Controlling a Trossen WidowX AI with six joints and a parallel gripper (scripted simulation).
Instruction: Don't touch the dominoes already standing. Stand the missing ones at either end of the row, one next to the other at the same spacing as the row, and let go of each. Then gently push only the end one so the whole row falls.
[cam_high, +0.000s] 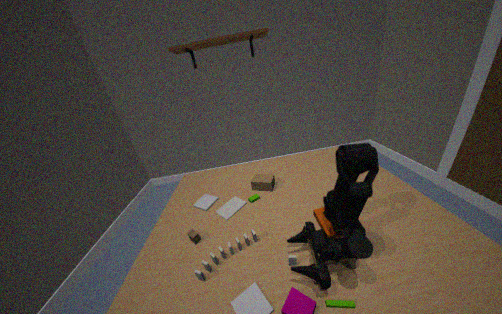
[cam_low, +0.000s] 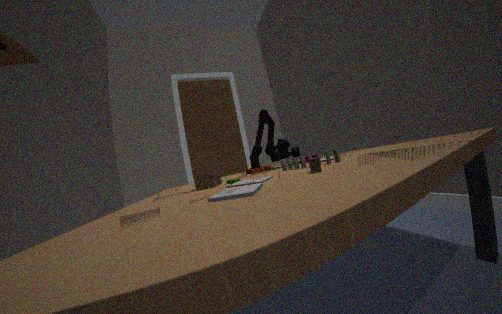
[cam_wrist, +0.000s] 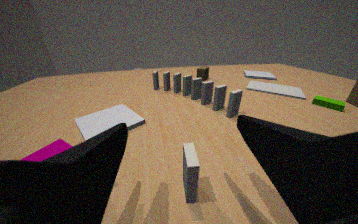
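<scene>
Now: gripper tip 2 cm short of the magenta block, 12 cm to the right of it and 5 cm above it. From my gripper tip the other things lie so: green block 7 cm ahead, 37 cm to the right, 6 cm below; white flat tile 14 cm ahead, 9 cm to the left, 7 cm below; green bar 10 cm behind, 13 cm to the left, 6 cm below.
</scene>
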